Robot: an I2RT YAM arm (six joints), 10 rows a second.
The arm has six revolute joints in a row. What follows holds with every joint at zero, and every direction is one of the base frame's. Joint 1 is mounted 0.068 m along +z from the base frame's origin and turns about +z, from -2.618 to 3.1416 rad. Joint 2 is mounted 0.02 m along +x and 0.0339 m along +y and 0.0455 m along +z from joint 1 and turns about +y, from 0 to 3.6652 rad. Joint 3 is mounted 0.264 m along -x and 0.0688 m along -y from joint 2 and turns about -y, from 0 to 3.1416 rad. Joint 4 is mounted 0.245 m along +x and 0.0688 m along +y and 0.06 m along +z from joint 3 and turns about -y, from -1.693 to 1.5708 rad. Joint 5 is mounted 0.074 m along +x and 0.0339 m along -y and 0.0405 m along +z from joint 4 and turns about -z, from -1.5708 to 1.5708 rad. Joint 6 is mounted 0.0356 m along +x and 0.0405 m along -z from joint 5 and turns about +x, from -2.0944 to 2.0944 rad. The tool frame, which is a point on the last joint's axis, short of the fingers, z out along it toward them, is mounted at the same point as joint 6; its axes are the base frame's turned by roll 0, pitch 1.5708 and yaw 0 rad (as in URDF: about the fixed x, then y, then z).
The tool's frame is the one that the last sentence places.
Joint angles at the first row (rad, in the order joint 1, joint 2, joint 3, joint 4, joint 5, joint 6):
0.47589, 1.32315, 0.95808, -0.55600, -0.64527, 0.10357
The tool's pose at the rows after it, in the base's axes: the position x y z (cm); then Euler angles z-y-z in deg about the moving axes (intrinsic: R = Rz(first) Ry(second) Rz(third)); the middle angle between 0 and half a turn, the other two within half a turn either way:
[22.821 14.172 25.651 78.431 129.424 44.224]
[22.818 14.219 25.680 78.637 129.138 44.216]
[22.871 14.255 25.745 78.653 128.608 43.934]
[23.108 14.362 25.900 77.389 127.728 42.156]
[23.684 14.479 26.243 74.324 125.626 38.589]
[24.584 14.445 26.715 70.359 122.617 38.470]
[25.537 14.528 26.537 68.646 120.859 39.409]
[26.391 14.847 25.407 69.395 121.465 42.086]
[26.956 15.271 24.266 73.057 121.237 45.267]
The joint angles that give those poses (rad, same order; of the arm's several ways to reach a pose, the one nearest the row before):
0.47590, 1.32355, 0.95810, -0.55371, -0.64564, 0.10396
0.47702, 1.32353, 0.95808, -0.55028, -0.65023, 0.10433
0.47666, 1.32353, 0.95806, -0.54148, -0.65633, 0.10435
0.47664, 1.32467, 0.95808, -0.51176, -0.65176, 0.10433
0.47206, 1.32658, 0.95615, -0.44231, -0.63993, 0.11080
0.45796, 1.33269, 0.95543, -0.35079, -0.62657, 0.18978
0.44613, 1.35939, 0.95541, -0.28171, -0.62658, 0.24052
0.44269, 1.40860, 0.95504, -0.25160, -0.63458, 0.26722
0.44271, 1.45629, 0.95502, -0.23210, -0.68454, 0.27219

